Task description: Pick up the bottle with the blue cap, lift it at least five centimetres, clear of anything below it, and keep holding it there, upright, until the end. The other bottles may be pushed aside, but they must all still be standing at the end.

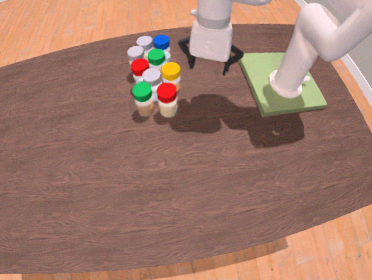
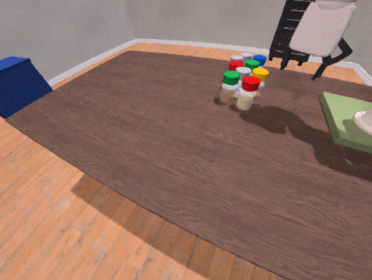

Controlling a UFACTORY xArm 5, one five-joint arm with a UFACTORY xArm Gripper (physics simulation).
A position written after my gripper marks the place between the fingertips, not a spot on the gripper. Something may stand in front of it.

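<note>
I see my gripper (image 2: 297, 73), and the same gripper (image 1: 208, 68) is visible to me there too.
</note>
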